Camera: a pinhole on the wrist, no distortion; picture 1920 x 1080 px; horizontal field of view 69.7 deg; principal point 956.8 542.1 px. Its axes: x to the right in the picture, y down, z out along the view. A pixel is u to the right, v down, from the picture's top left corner.
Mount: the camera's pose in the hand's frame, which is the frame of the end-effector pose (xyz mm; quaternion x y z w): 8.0 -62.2 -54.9 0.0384 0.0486 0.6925 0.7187
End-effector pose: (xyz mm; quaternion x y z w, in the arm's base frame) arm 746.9 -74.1 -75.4 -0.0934 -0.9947 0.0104 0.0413
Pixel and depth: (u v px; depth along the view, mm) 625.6 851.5 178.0
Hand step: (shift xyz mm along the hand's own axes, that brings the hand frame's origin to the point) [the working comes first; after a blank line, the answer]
In the camera's frame: -42.8 39.9 178.0

-11.3 -101.3 127.3
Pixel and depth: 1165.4 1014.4 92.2
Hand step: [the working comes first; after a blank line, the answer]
In the camera's frame: 14.0 31.6 92.2

-11.5 -45.9 40.2
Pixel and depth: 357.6 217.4 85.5
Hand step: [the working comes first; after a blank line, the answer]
In the camera's frame: -37.2 -20.1 85.5

37.1 -99.1 28.1
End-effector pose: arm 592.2 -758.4 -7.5 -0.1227 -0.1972 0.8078 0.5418
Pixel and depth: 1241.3 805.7 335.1
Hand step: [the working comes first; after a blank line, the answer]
In the camera's frame: 69.1 64.1 335.1

-11.8 13.4 284.3
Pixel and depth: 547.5 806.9 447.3
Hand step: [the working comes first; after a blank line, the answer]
In the camera's frame: -132.8 85.9 447.3

-27.0 -186.2 401.7
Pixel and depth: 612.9 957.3 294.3
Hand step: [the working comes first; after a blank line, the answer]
In the camera's frame: -73.4 88.6 294.3

-46.3 -128.6 249.2
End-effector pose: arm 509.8 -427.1 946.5 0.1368 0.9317 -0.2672 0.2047
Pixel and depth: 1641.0 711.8 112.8
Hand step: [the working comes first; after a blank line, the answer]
In the camera's frame: 56.0 13.9 112.8

10.1 -4.4 57.8
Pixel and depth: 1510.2 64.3 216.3
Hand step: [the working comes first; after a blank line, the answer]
In the camera's frame: 86.8 -75.0 216.3

112.1 24.3 149.1
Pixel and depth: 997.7 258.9 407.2
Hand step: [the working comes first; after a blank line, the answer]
In the camera's frame: 12.1 -83.6 407.2

141.5 -48.4 338.7
